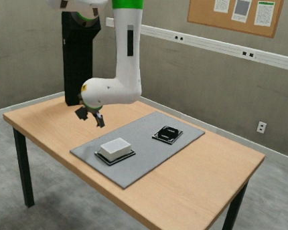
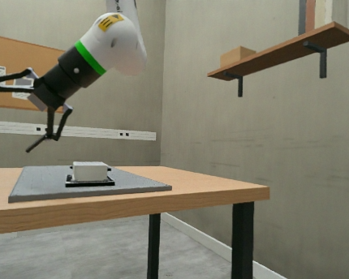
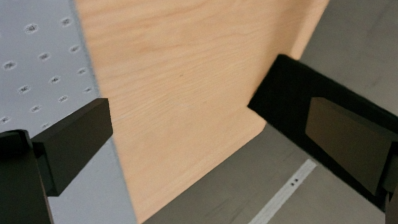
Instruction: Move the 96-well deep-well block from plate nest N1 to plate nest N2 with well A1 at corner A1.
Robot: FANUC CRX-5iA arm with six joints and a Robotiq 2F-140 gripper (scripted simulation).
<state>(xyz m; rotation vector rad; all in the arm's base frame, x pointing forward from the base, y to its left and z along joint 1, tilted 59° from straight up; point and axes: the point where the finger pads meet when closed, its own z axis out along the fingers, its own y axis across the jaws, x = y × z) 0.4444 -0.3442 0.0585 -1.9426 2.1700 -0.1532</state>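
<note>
My hand is 170 mm short of the white 96-well deep-well block, 100 mm to the left of it and 110 mm above it. Also, from my hand: black plate nest 390 mm ahead, 180 mm to the left, 140 mm below.
</note>
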